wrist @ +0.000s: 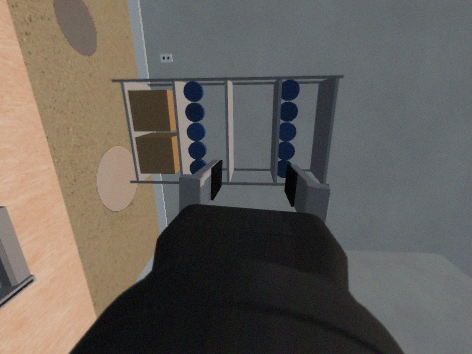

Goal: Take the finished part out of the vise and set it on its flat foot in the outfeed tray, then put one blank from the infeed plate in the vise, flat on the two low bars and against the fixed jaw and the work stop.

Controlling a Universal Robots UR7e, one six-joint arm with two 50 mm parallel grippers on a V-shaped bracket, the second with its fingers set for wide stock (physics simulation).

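Places are measured from the arm's base along level axes (x left, y back, z up), in millimetres.
Pixels of known places: hand, its tool point: [253, 181].
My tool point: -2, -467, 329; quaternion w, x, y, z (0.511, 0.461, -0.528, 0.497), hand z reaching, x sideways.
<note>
Behind a point stands the place of what it marks, as x, y, z.
My gripper [254, 181] {-2, -467, 329} is open in the wrist view, its two grey fingers with black pads wide apart and no thing between them. The fingers point toward the background wall and rack. A grey metal piece [16, 245] {-115, -535, 35} on the wooden table shows in part at the left edge, well to the left of the gripper; I cannot tell whether it belongs to the vise or a tray. The finished part, the blanks, the infeed plate and the outfeed tray cannot be made out in this view.
The pale wooden table top [47, 240] {-192, -657, -61} runs along the left. Beyond it lies a speckled brown floor strip [75, 125] with round discs [116, 178] [75, 26]. A shelf rack [327, 115] holds blue round items [196, 132] and brown boxes [150, 111] by the grey wall [400, 125].
</note>
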